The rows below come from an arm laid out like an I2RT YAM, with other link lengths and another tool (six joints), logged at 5 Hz.
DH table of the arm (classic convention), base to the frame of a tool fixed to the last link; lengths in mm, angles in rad. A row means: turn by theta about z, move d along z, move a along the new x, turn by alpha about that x. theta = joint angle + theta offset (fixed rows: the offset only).
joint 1: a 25; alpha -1.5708; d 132.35; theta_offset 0
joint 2: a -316.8; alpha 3.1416; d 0; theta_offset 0
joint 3: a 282.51; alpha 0; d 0; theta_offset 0.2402
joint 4: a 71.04; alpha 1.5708; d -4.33; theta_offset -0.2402
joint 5: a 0; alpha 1.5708; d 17.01; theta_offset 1.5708
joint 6: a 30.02; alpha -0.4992; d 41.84; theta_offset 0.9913
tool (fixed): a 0; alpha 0; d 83.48; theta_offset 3.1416
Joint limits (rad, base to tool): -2.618..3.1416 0..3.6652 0..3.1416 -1.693..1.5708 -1.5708..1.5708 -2.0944..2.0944
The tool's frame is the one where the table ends.
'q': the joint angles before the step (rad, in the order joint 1, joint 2, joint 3, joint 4, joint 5, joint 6). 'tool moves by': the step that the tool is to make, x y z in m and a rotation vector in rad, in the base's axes. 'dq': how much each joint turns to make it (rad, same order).
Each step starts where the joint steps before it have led.
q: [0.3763, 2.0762, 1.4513, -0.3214, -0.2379, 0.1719]
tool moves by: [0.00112, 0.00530, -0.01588, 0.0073, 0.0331, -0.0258]
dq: [0.0065, 0.0374, 0.0000, 0.0183, 0.0031, 0.0384]
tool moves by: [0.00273, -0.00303, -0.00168, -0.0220, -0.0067, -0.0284]
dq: [-0.0011, 0.0011, 0.0000, 0.0012, 0.0344, 0.0096]
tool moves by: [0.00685, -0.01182, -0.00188, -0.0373, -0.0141, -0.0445]
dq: [-0.0164, 0.0000, 0.0000, -0.0004, 0.0488, 0.0004]
